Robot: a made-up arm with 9 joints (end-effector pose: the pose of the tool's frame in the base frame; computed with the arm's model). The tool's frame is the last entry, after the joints.
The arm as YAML. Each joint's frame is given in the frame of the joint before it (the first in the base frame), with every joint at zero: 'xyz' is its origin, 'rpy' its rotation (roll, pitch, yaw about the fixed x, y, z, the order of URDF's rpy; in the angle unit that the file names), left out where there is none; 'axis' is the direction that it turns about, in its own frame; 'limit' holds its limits. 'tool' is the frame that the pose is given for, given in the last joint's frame.
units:
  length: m
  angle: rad
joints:
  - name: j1
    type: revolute
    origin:
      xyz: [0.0, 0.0, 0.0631]
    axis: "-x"
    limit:
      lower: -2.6
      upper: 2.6
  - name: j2
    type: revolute
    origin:
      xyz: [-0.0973, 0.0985, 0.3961]
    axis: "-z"
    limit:
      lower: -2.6
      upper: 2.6
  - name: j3
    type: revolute
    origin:
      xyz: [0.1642, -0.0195, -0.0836]
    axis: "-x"
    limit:
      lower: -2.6
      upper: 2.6
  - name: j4
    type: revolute
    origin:
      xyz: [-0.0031, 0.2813, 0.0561]
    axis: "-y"
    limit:
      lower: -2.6
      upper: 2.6
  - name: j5
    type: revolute
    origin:
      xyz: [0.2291, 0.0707, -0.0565]
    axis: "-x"
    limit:
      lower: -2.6
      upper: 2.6
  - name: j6
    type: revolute
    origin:
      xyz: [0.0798, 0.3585, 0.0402]
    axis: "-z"
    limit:
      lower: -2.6
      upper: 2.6
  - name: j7
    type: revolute
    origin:
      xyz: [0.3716, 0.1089, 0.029]
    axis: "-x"
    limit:
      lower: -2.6
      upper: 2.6
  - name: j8
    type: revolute
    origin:
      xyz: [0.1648, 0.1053, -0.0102]
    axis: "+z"
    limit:
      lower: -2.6
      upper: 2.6
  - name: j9
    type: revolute
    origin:
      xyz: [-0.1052, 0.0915, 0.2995]
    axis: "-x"
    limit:
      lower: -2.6
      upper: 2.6
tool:
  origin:
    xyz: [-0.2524, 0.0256, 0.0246]
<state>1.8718 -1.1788 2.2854 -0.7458 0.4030 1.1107 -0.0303 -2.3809 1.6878</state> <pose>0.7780 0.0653 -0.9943 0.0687 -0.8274 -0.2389 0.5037</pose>
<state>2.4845 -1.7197 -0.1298 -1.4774 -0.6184 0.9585 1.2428 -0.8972 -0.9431</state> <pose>-1.0041 -0.4487 0.3545 0.8960 -0.2081 -0.1026 0.3786</pose>
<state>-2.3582 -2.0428 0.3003 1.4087 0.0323 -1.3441 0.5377 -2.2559 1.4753</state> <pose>-1.5661 0.4461 -0.2198 0.9054 -0.2649 -0.3292 0.0405</pose>
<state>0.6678 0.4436 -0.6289 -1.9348 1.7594 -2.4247 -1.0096 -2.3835 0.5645</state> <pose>-0.7256 1.1357 0.8146 0.7141 -0.3304 -0.6115 0.0832</pose>
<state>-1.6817 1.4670 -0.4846 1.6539 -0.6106 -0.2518 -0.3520 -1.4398 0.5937</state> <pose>0.1812 -1.4798 0.8450 0.4541 0.1238 -0.8779 0.0882</pose>
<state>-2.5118 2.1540 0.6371 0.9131 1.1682 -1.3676 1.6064 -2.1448 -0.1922</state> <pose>-0.7578 1.1231 -0.0251 0.1408 -0.0902 -0.0740 0.9831</pose>
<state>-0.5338 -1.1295 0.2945 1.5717 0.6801 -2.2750 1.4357 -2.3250 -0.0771</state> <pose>-0.2874 1.1538 0.2309 -0.4458 0.8517 -0.2576 0.0975</pose>
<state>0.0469 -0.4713 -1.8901 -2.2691 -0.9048 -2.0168 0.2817 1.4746 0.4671</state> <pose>0.2937 0.7687 0.9583 -0.8975 0.4131 0.0812 0.1318</pose>
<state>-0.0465 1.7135 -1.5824 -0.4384 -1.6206 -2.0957 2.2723 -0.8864 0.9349</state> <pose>-0.8158 -0.3702 1.1357 -0.3521 -0.0273 0.8559 0.3779</pose>
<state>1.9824 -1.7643 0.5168 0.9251 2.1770 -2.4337 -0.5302 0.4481 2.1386</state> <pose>-0.4307 -0.3282 -0.6639 -0.0796 -0.2427 -0.4306 0.8657</pose>
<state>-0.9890 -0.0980 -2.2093 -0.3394 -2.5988 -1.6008 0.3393 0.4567 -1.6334</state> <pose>0.0930 0.0859 0.3897 0.0411 0.5714 0.5264 0.6282</pose>
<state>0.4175 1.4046 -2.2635 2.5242 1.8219 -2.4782 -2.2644 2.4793 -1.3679</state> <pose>-0.3226 -0.8038 0.2700 -0.2783 -0.6408 0.6939 0.1746</pose>
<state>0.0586 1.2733 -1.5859 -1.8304 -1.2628 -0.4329 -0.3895 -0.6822 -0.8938</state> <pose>0.7174 -0.5604 0.5200 -0.8188 -0.3959 0.1106 0.4008</pose>
